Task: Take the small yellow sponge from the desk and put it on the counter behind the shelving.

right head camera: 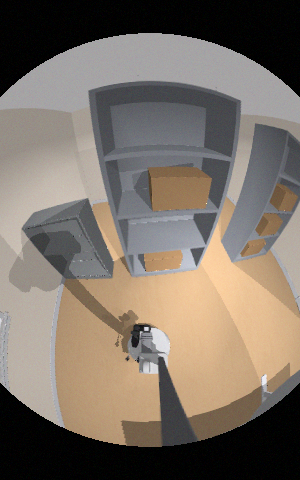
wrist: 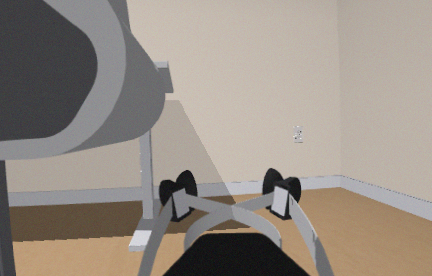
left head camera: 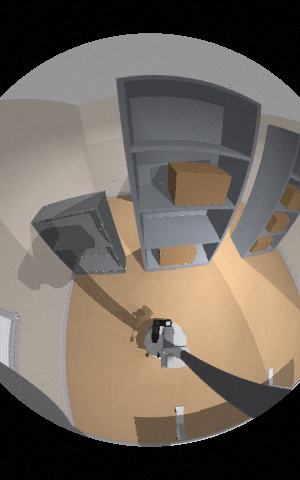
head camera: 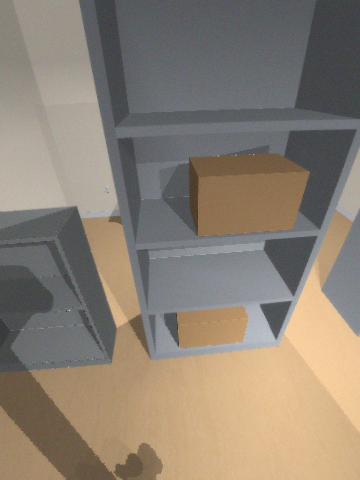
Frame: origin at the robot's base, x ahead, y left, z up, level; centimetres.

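Where they show: gripper, fingertip midpoint: (right head camera: pixel 132 361) (wrist: pixel 229 185) (left head camera: pixel 152 357).
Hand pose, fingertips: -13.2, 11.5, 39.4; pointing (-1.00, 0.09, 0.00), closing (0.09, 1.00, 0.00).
Things, the pixels of their top centre, and the offset from my fingertips, as dx, dy, dz. "*": a spot on its surface instead.
- pale leg, surface spot: (wrist: pixel 146 175) * -109.6, -30.1, -17.8
- wall outlet, top centre: (wrist: pixel 298 126) -164.7, +66.0, +3.6
The yellow sponge does not show in these views. Part of the desk shows in the wrist view: a pale leg (wrist: pixel 146 175) with a foot, at the left beyond the fingers; pale desk feet (left head camera: pixel 180 417) (right head camera: pixel 264 385) also show low in the side head views. The tall grey shelving (head camera: pixel 240 126) (left head camera: pixel 240 120) (right head camera: pixel 222 125) stands in front of the head camera. No counter can be made out behind it. My gripper (wrist: pixel 229 185) (left head camera: pixel 153 355) (right head camera: pixel 132 359) is open and empty, held over the robot's base, with its fingers pointing towards the desk side of the room.
Brown boxes (head camera: pixel 250 200) (head camera: pixel 212 327) sit on two levels of the shelving. A low grey cabinet (head camera: pixel 97 300) (left head camera: pixel 112 240) stands to its left, with a floor gap between. Another grey rack (head camera: pixel 345 285) (right head camera: pixel 247 190) stands to its right. The wrist view shows a wall outlet (wrist: pixel 298 134).
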